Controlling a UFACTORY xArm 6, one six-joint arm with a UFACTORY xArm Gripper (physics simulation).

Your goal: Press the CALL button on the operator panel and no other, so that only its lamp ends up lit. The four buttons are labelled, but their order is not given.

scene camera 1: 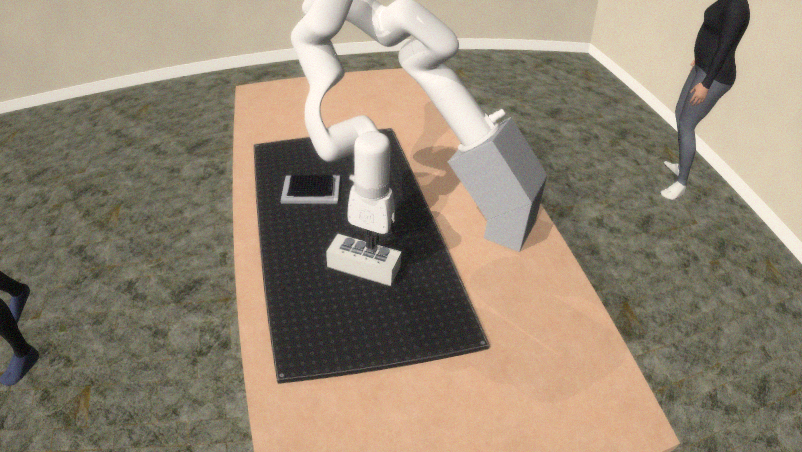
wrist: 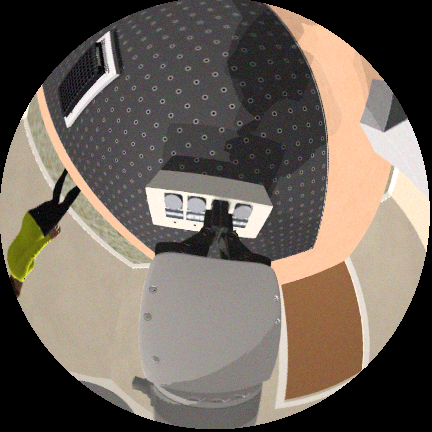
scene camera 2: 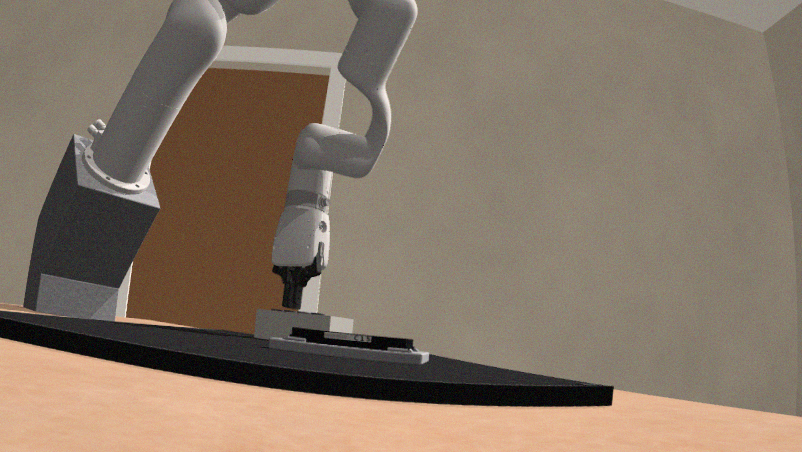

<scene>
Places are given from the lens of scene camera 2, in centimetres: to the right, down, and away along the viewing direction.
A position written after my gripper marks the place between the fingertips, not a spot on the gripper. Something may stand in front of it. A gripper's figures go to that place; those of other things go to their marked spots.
my gripper (scene camera 2: 291,308): -19, 14, 90
black block (scene camera 2: 313,336): -9, 12, 55
</scene>
